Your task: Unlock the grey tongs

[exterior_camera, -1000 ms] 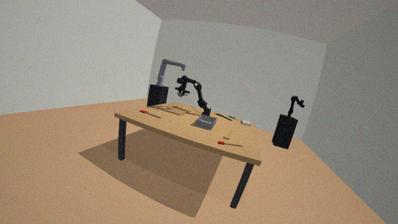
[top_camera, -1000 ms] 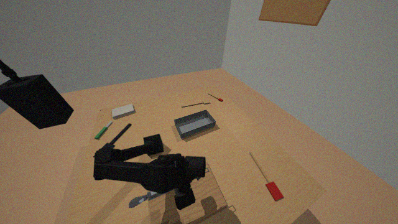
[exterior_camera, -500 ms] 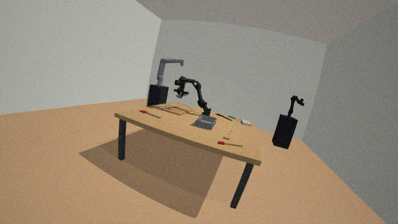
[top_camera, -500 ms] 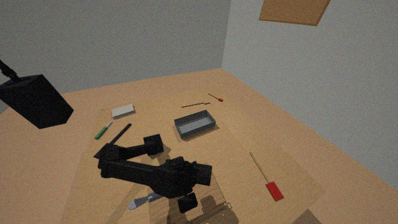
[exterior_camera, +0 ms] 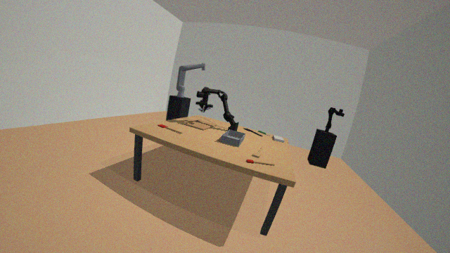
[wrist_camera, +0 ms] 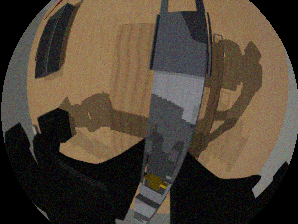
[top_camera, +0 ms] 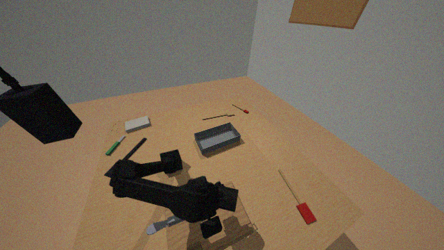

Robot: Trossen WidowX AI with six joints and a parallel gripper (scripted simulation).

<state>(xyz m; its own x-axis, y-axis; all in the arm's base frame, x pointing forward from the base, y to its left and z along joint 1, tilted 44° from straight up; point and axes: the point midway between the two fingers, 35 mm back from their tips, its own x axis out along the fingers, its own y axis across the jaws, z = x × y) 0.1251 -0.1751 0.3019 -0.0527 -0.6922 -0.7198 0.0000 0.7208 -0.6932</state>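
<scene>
My gripper tip is now 14 cm above the wooden board. Round my gripper tip: grey roasting tin (45 cm to the left, 22 cm ahead, 12 cm below); then yellow lock slider (4 cm above, 1 cm behind); then red-handled tool (46 cm ahead, 14 cm below, 10 cm to the right).
</scene>
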